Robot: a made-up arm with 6 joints.
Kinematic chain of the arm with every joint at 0, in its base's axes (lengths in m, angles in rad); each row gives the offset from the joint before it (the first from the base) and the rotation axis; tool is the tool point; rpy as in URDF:
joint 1: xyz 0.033 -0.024 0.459 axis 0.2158 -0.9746 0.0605
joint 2: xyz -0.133 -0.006 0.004 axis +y
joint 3: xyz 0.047 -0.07 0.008 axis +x
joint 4: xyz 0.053 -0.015 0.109 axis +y
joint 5: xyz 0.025 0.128 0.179 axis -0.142 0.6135 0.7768
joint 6: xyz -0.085 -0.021 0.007 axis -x
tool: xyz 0.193 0.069 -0.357 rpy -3.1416 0 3.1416
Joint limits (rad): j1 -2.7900..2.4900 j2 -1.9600..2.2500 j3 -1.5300..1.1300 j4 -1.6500..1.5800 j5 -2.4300..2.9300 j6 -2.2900..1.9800
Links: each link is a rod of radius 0.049 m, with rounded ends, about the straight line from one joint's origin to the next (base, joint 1, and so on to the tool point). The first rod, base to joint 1, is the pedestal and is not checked.
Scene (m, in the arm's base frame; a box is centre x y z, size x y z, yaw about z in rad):
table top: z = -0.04
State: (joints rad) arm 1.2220 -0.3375 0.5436 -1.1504 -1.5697 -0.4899
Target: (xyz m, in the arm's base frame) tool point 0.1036 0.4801 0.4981
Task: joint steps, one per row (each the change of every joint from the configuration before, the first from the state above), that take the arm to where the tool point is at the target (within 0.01 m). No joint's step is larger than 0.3 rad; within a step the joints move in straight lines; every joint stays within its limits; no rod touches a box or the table.
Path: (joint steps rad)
1: -0.0771 0.1126 -0.2793 0.0837 0.1081 -0.0955
2: -0.0772 0.1126 -0.2793 0.0838 0.1082 -0.0956
3: -0.0771 0.1126 -0.2793 0.0837 0.1081 -0.0955
4: -0.0772 0.1125 -0.2793 0.0837 0.1081 -0.0956
5: -0.0771 0.1126 -0.2793 0.0838 0.1082 -0.0955
6: -0.0772 0.1126 -0.2793 0.0837 0.1081 -0.0956

